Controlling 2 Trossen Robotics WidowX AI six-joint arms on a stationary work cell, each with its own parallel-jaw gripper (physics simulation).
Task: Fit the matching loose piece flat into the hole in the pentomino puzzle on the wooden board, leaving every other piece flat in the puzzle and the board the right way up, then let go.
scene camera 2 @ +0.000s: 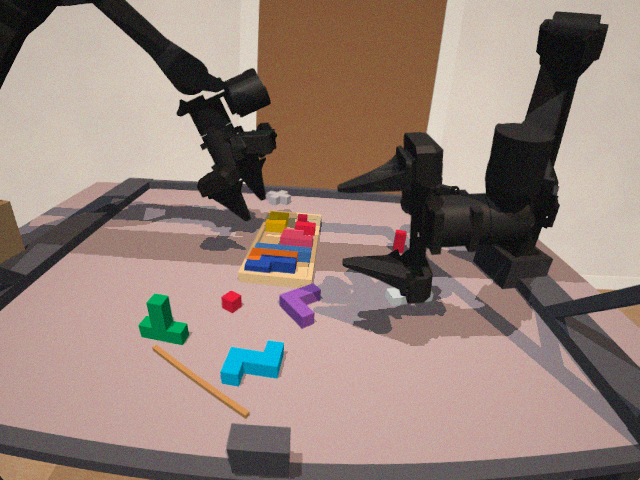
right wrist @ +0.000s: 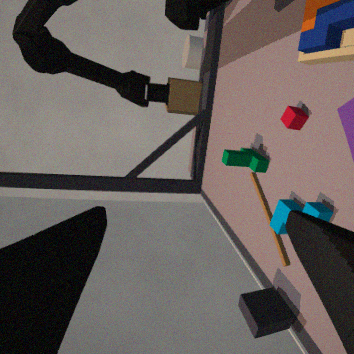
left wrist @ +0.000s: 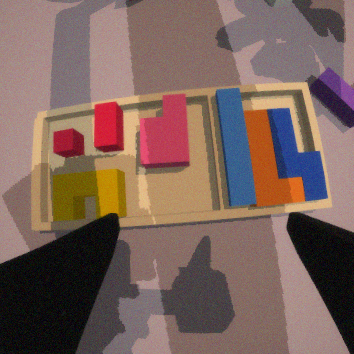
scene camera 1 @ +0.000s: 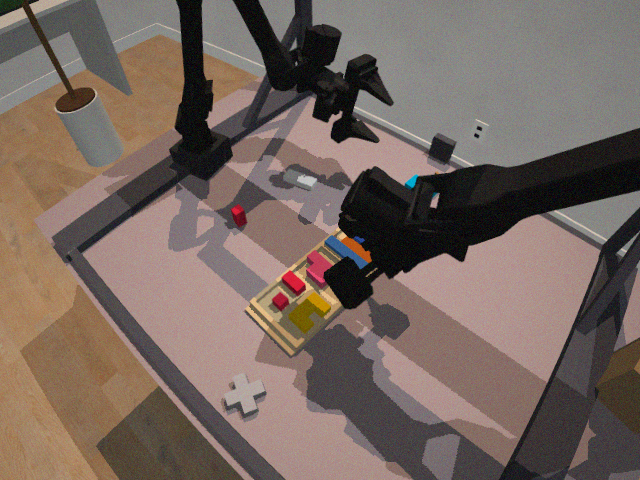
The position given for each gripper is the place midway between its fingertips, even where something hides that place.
Observation:
In view: the left gripper (scene camera 2: 256,209), the right gripper (scene camera 2: 340,227), a wooden board (scene camera 1: 276,323), a purple V piece (scene camera 2: 294,303) and a cross piece (scene camera 1: 245,394).
The wooden board is seen too in scene camera 2 (scene camera 2: 303,276) and in the left wrist view (left wrist: 196,192). The left gripper shows as well in the left wrist view (left wrist: 204,221) and in scene camera 1 (scene camera 1: 360,267). The right gripper is seen too in the right wrist view (right wrist: 198,217) and in scene camera 1 (scene camera 1: 385,124). The right wrist view misses the cross piece: it is out of frame. The left wrist view does not show the cross piece: it is out of frame.

